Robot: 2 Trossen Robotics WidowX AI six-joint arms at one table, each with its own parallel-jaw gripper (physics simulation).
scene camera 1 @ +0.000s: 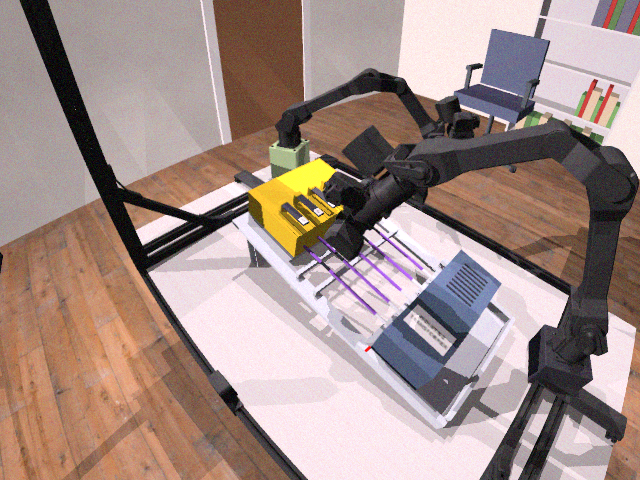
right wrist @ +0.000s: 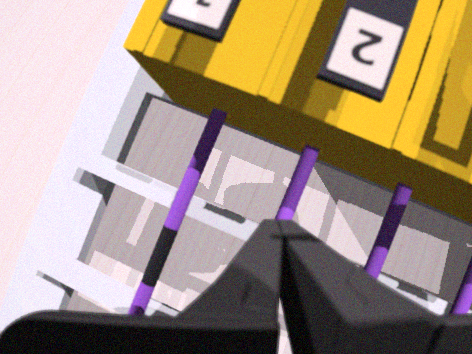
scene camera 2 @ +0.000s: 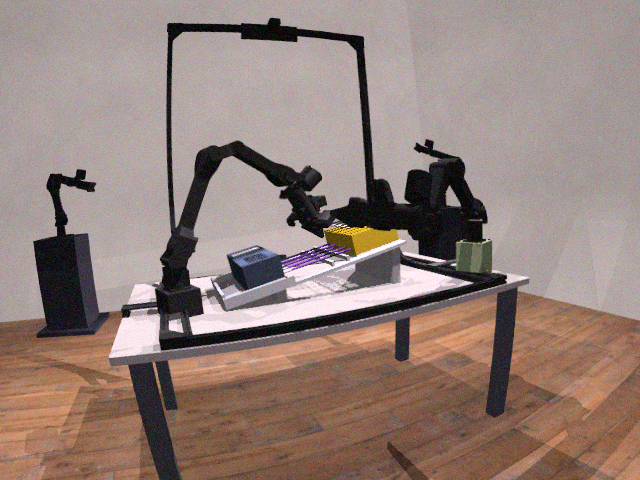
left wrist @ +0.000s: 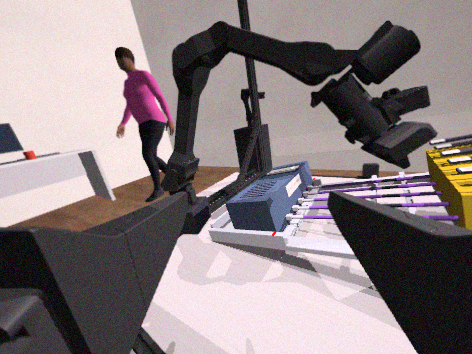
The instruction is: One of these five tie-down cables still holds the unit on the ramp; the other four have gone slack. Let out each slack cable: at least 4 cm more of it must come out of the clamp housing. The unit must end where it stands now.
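Note:
The blue unit (scene camera 1: 403,356) (scene camera 2: 261,273) (left wrist: 257,212) sits on the lower part of the white ramp (scene camera 1: 400,388) (scene camera 2: 258,294) (left wrist: 250,241). Purple cables run from it up to the yellow clamp housing (scene camera 1: 273,211) (scene camera 2: 382,240) (left wrist: 457,190) (right wrist: 240,65). Cable 1 (right wrist: 185,192) shows a black band; cable 2 (right wrist: 300,180) runs under my fingertips, cable 3 (right wrist: 385,230) beside them. My right gripper (right wrist: 275,233) (scene camera 2: 319,227) is shut and empty over cable 2; contact is unclear. My left gripper (left wrist: 257,198) (scene camera 2: 343,212) is open and empty, away from the cables.
Dark levers with white labels (right wrist: 367,47) lie on top of the housing. White crossbars (right wrist: 130,175) lie beneath the cables. A red mark (scene camera 1: 368,348) (left wrist: 274,233) shows at the ramp edge beside the unit. The right arm crosses above the ramp. A black frame (scene camera 2: 310,322) borders the table.

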